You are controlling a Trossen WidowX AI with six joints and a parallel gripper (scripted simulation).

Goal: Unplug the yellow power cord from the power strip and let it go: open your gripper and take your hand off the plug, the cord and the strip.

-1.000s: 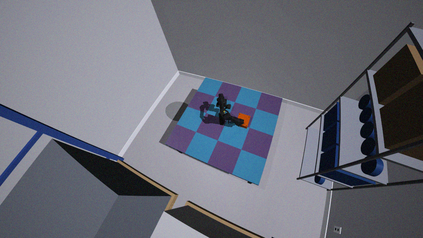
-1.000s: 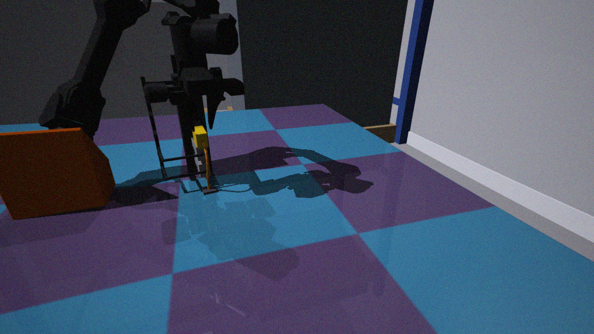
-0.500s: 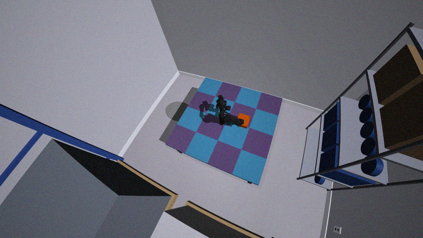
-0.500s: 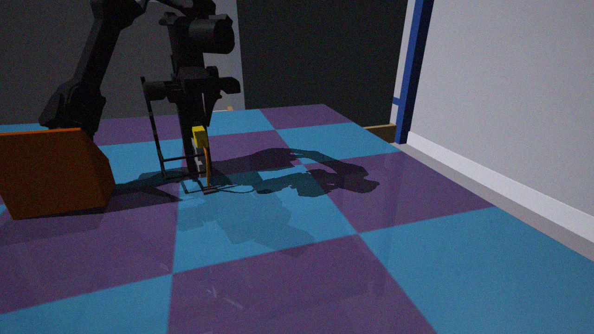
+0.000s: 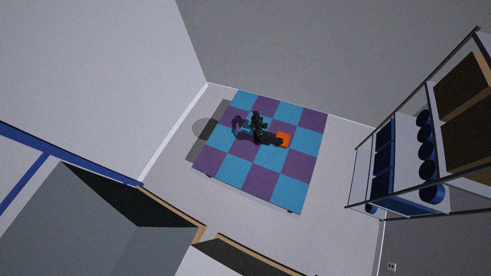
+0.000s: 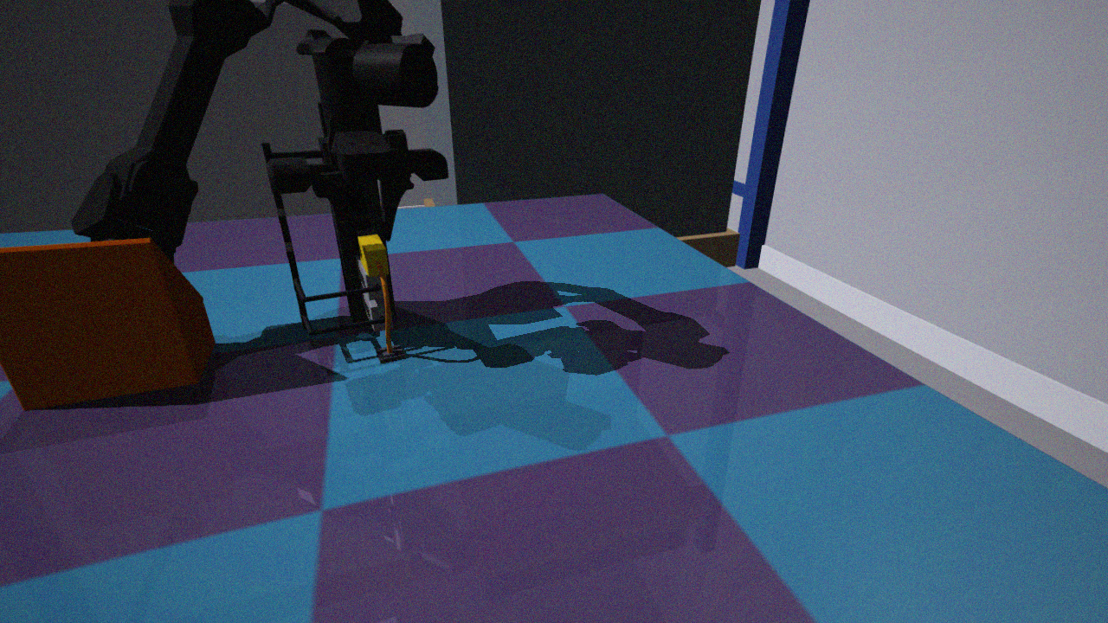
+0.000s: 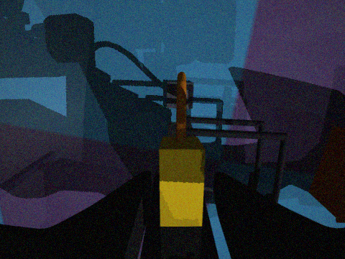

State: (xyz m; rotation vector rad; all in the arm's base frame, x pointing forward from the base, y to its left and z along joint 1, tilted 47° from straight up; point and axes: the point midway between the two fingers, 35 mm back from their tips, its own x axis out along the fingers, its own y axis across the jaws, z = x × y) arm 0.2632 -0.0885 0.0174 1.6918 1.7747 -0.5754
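Right now the yellow plug is 10 mm behind my gripper tip, 30 mm to the left of it and 10 mm below it.
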